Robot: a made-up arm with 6 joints.
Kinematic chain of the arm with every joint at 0, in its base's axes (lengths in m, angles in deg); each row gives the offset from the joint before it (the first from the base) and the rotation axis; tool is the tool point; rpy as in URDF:
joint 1: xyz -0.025 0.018 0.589 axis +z
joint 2: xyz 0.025 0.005 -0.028 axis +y
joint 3: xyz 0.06 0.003 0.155 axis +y
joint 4: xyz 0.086 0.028 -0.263 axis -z
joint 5: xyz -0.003 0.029 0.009 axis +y
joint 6: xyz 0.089 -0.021 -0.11 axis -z
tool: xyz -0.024 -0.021 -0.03 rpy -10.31 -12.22 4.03
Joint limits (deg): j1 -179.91..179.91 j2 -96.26..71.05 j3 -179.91..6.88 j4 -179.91..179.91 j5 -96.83..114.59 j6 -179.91..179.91
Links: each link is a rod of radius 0.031 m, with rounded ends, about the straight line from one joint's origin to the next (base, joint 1, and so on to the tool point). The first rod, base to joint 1, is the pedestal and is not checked.
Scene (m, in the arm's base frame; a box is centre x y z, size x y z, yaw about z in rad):
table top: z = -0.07
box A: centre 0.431 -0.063 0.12 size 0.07 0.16 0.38 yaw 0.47
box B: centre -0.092 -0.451 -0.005 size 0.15 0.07 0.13 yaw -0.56
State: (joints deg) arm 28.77 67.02 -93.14 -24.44 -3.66 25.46
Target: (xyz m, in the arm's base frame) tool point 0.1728 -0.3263 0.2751
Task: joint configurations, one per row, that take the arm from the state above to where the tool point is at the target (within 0.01 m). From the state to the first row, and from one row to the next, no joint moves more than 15 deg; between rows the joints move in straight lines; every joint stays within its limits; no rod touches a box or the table.
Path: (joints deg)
1: 14.92 53.03 -84.97 -24.75 8.97 26.02
2: 1.08 39.03 -76.81 -25.07 21.60 26.58
3: -12.77 25.04 -68.64 -25.38 34.23 27.14
4: -25.34 30.69 -69.24 -26.26 33.82 26.20
5: -37.92 36.34 -69.84 -27.14 33.41 25.26
6: -50.50 41.99 -70.43 -28.03 33.00 24.32
7: -63.07 47.64 -71.03 -28.91 32.59 23.38

